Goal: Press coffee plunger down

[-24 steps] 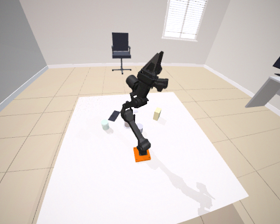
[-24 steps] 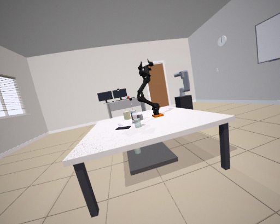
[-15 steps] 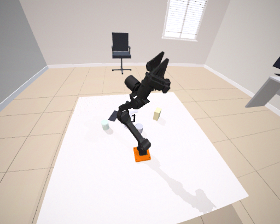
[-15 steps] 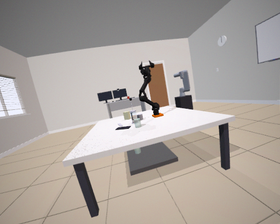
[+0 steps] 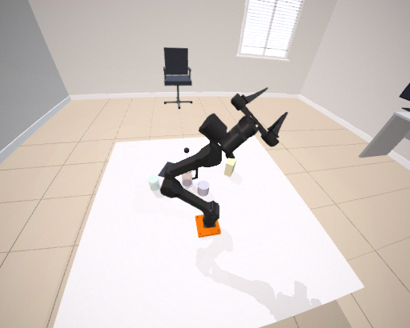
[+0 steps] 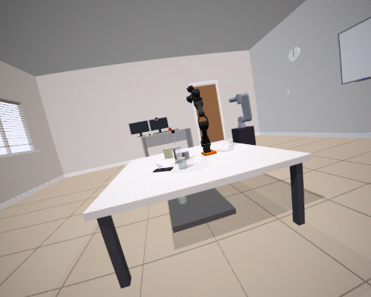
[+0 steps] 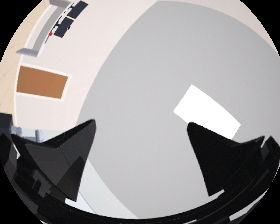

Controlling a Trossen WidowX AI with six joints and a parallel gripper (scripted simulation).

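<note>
My gripper tip is now 520 mm above the coffee press, 270 mm short of it and 240 mm to the right of it. From my gripper tip the other things lie so: dark flat slab: 650 mm below, 410 mm ahead, 390 mm to the left; grey cup: 620 mm below, 190 mm ahead, 160 mm to the left.
</note>
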